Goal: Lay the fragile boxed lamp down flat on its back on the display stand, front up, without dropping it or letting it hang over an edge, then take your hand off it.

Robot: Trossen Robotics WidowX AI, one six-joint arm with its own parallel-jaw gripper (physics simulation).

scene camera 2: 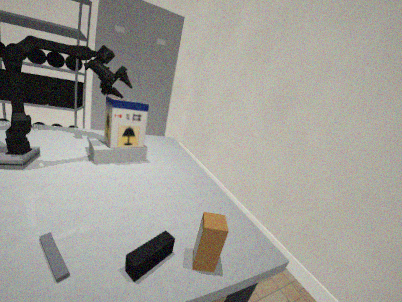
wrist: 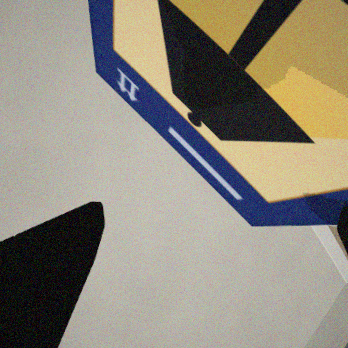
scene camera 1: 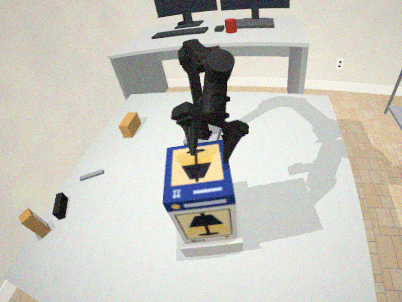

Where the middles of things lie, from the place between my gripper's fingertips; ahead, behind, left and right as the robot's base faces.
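Scene:
The black block (scene camera 2: 141,260) is far to the right of my hand, well below it and a fair way ahead of it. As for the low display stand (scene camera 2: 101,153), my hand is 5 cm to the left of it, 2 cm past it and 30 cm above it.

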